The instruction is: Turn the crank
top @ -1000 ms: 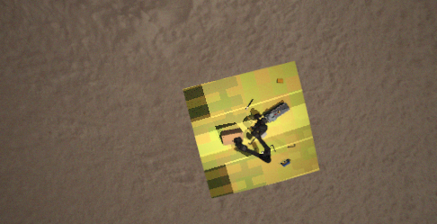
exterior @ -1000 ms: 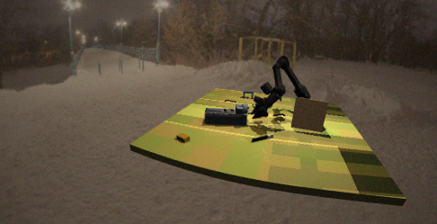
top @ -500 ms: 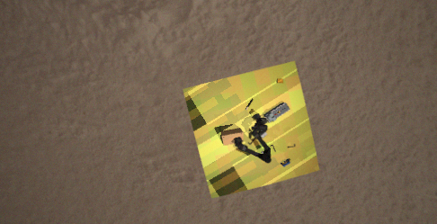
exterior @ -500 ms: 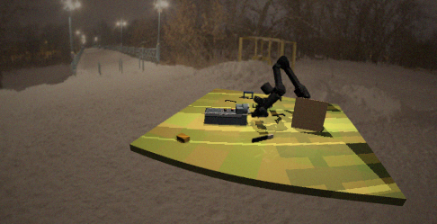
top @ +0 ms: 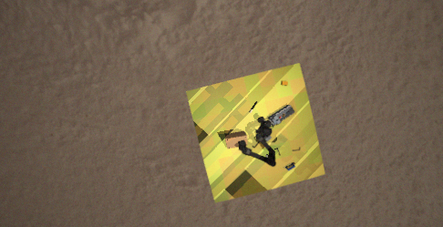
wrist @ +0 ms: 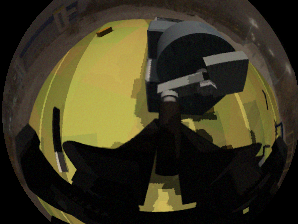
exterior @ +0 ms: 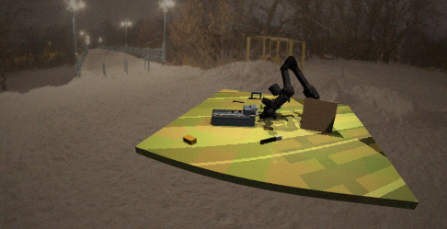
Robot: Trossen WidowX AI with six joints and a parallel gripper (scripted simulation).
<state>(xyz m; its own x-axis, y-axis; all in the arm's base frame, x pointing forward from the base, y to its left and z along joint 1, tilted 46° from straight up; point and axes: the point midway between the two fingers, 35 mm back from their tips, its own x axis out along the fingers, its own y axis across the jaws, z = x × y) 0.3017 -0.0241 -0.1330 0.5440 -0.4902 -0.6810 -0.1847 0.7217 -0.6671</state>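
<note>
My gripper tip is 120 mm short of the red pointer and 30 mm below it. The rest, counted from my gripper tip: black stick (90 mm behind, 180 mm to the left, 40 mm below); crank handle (20 mm behind, 20 mm above); grey block (60 mm behind, 170 mm to the right, 10 mm below).
</note>
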